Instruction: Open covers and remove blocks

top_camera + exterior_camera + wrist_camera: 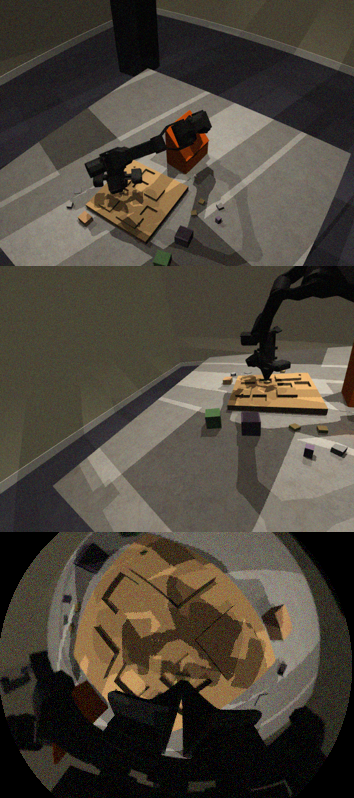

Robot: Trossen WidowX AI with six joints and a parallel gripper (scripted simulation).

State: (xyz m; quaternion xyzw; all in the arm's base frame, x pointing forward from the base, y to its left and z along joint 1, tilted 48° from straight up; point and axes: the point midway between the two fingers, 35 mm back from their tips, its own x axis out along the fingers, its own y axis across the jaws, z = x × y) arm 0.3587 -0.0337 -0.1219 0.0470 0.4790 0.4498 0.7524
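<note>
Now: the tan puzzle board 5 cm to the left of my gripper tip and 1 cm behind it. The rest, counted from my gripper tip: brown cube 18 cm ahead, 4 cm to the right, 1 cm below; green cube 31 cm to the left, 16 cm ahead; purple cube 32 cm to the left, 4 cm ahead.
</note>
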